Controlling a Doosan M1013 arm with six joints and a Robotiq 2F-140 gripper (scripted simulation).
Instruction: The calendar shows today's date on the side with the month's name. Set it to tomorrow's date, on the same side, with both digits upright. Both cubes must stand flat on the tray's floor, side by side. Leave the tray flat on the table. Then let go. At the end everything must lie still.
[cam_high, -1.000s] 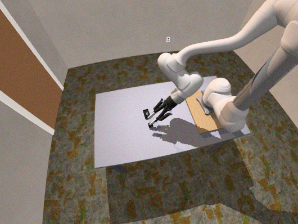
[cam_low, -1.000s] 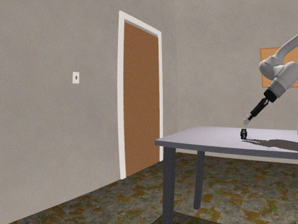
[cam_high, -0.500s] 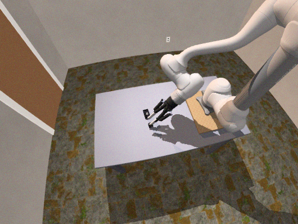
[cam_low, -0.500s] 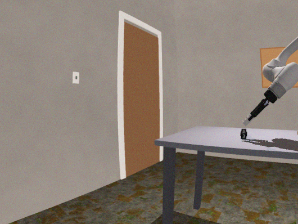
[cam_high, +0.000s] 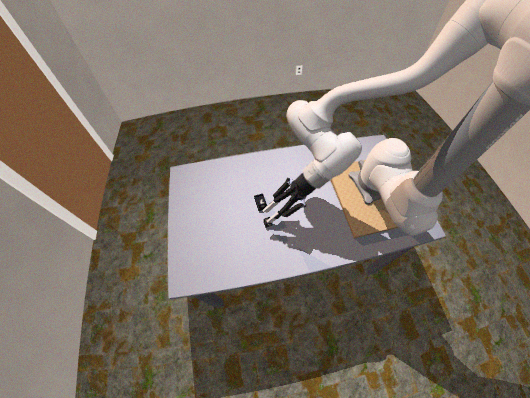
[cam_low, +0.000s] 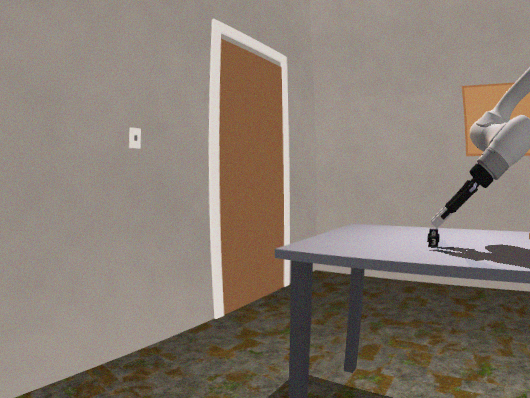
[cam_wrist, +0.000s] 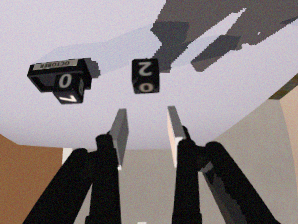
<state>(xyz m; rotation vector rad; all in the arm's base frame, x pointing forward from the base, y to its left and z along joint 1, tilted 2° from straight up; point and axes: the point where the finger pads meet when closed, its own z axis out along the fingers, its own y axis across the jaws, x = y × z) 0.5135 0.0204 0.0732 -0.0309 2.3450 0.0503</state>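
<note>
Right now the dark cube is 70 mm below my hand and 20 mm ahead of it.
</note>
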